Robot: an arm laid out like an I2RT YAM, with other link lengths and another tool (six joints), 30 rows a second.
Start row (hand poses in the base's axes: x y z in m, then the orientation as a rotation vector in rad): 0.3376, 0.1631, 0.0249, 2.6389, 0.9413, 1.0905
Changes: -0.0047, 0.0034, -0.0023, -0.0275, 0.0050, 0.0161; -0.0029, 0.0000, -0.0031, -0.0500, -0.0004, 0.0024; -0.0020, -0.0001, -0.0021, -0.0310, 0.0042, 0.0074; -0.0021, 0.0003, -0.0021, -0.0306, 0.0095, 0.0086; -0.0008, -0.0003, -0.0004, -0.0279, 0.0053, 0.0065; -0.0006, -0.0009, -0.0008, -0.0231, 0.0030, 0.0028; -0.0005, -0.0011, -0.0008, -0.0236, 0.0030, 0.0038; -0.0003, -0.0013, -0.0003, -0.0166, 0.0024, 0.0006; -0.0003, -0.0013, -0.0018, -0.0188, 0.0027, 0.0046; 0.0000, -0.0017, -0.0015, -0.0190, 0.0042, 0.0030; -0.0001, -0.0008, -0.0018, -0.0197, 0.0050, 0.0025; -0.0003, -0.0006, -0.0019, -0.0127, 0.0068, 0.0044; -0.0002, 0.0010, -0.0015, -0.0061, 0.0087, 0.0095; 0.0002, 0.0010, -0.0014, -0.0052, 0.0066, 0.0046; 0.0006, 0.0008, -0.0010, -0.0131, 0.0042, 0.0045; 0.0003, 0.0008, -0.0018, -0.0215, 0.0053, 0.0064; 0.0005, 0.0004, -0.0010, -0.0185, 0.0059, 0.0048
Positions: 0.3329, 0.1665, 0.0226, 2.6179, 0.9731, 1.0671; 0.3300, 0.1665, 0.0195, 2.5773, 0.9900, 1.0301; 0.3280, 0.1664, 0.0174, 2.5539, 1.0092, 1.0036; 0.3259, 0.1667, 0.0153, 2.5342, 1.0309, 0.9716; 0.3251, 0.1664, 0.0149, 2.5138, 1.0475, 0.9461; 0.3245, 0.1655, 0.0141, 2.4965, 1.0570, 0.9260; 0.3240, 0.1644, 0.0133, 2.4784, 1.0678, 0.9059; 0.3237, 0.1631, 0.0130, 2.4665, 1.0726, 0.8909; 0.3234, 0.1618, 0.0112, 2.4516, 1.0831, 0.8751; 0.3234, 0.1601, 0.0097, 2.4380, 1.0918, 0.8570; 0.3233, 0.1593, 0.0079, 2.4245, 1.1001, 0.8374; 0.3230, 0.1587, 0.0060, 2.4171, 1.1103, 0.8217; 0.3228, 0.1597, 0.0045, 2.4144, 1.1267, 0.8104; 0.3230, 0.1607, 0.0031, 2.4128, 1.1359, 0.8005; 0.3236, 0.1615, 0.0021, 2.4032, 1.1450, 0.7873; 0.3239, 0.1623, 0.0003, 2.3866, 1.1579, 0.7672; 0.3244, 0.1627, -0.0007, 2.3734, 1.1685, 0.7483
